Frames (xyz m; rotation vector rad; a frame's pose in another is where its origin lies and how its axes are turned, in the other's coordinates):
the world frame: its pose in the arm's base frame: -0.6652 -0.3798 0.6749 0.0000 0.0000 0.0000
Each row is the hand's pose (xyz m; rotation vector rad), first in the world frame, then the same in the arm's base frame.
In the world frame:
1: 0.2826 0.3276 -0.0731 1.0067 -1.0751 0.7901
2: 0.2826 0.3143 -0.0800 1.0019 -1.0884 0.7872
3: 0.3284 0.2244 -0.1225 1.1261 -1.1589 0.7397
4: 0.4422 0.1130 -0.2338 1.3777 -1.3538 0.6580
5: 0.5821 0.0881 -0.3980 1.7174 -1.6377 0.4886
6: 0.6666 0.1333 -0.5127 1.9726 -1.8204 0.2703
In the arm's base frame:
1: -0.3826 -0.0522 0.6018 1.0067 -1.0751 0.7901
2: -0.3826 -0.0655 0.5949 1.0019 -1.0884 0.7872
3: -0.3368 -0.1554 0.5524 1.1261 -1.1589 0.7397
4: -0.2230 -0.2668 0.4411 1.3777 -1.3538 0.6580
5: -0.0831 -0.2917 0.2769 1.7174 -1.6377 0.4886
6: 0.0014 -0.2465 0.1622 1.9726 -1.8204 0.2703

